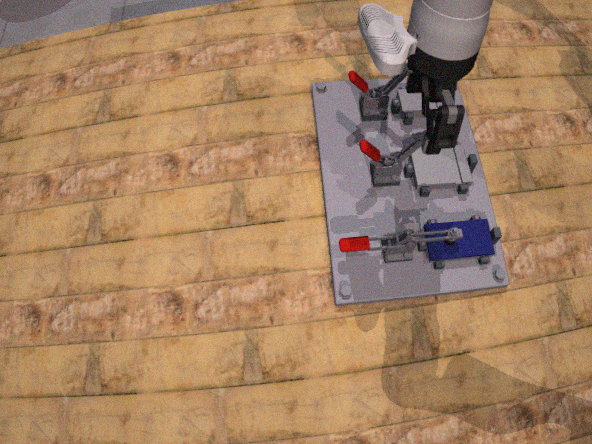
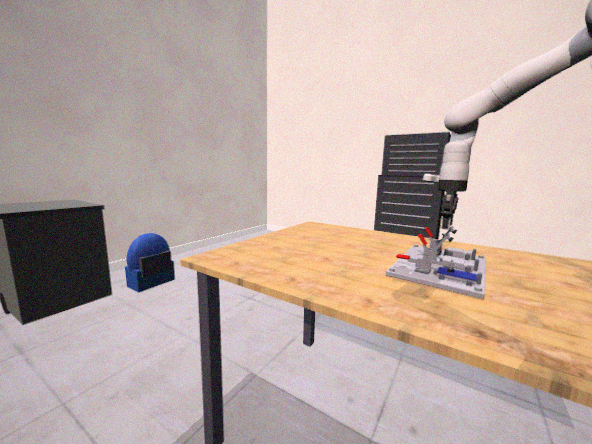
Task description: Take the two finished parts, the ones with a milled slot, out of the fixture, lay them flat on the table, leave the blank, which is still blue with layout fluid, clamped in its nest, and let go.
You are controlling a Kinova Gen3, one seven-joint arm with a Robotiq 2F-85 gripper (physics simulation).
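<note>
A grey fixture plate lies on the wooden table. It has three nests. The far nest holds a grey part, partly hidden by my gripper. The middle nest holds a grey part with a slot line near its right edge. The near nest holds the blue blank. The far clamp's red handle and the middle clamp's red handle are raised. The near clamp's red handle lies flat, its arm on the blank. My gripper is open and empty, pointing down over the far and middle nests.
On the floor to the left stand a black cabinet and a blue domed object. Dark louvred panels stand behind the table near the arm.
</note>
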